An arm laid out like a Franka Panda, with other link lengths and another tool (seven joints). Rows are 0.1 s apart.
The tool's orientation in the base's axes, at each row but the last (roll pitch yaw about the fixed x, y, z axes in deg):
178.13 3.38 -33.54
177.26 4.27 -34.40
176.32 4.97 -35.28
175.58 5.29 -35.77
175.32 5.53 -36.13
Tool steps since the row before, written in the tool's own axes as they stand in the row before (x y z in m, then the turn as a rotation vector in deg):
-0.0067 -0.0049 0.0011 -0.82 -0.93 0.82
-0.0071 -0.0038 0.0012 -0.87 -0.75 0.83
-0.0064 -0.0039 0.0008 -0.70 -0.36 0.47
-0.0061 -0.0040 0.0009 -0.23 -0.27 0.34
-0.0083 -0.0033 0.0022 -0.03 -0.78 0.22
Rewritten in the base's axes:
-0.0030 0.0078 -0.0009 -0.23 1.23 -0.80
-0.0038 0.0071 -0.0008 -0.37 1.11 -0.80
-0.0031 0.0069 -0.0005 -0.41 0.70 -0.43
-0.0027 0.0068 -0.0006 -0.07 0.35 -0.34
-0.0050 0.0075 -0.0017 0.40 0.65 -0.28

